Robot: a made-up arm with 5 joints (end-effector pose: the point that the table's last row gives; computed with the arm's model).
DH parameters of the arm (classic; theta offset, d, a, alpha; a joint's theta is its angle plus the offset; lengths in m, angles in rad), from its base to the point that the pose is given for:
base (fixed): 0 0.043 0 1.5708
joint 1: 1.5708 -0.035 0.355 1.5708
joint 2: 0.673 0 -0.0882 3.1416
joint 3: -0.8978 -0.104 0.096 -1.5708
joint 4: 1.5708 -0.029 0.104 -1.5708
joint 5: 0 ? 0.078 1.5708
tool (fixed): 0 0.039 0 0
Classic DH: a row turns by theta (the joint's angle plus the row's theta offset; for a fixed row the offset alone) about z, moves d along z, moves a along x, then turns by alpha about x.
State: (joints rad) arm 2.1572 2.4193 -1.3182 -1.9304 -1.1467
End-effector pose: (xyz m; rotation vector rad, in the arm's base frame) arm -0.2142 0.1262 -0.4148 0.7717 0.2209 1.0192
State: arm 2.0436 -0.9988 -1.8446 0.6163 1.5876
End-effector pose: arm -0.1694 -0.1136 0.4329 -0.7737 -0.6768 0.6656
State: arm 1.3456 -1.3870 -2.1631 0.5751 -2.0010
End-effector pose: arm 0.0291 -0.3072 0.3716 -1.1981 2.4407 -0.3688
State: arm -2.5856 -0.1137 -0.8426 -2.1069 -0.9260
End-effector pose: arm 0.3860 0.0305 -0.0828 -2.4794 1.6419 -0.0713
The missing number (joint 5, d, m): -0.354
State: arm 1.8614 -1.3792 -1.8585 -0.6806 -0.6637
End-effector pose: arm -0.1123 -0.4535 0.0002 0.9506 -2.1944 -0.3664
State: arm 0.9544 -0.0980 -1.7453 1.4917 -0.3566
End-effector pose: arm 0.0128 0.0453 0.6097 1.1260 -2.0754 1.7799
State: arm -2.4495 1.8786 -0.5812 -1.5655 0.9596
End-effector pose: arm 0.3880 0.3448 -0.0348 -0.7409 -0.3271 1.4004
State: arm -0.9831 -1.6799 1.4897 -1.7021 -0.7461
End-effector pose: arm 0.0615 0.1422 0.4019 -1.2556 -2.2368 1.5206
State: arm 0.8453 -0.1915 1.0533 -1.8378 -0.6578
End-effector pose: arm -0.5002 0.0781 0.1192 -0.8917 -2.0640 -2.0670
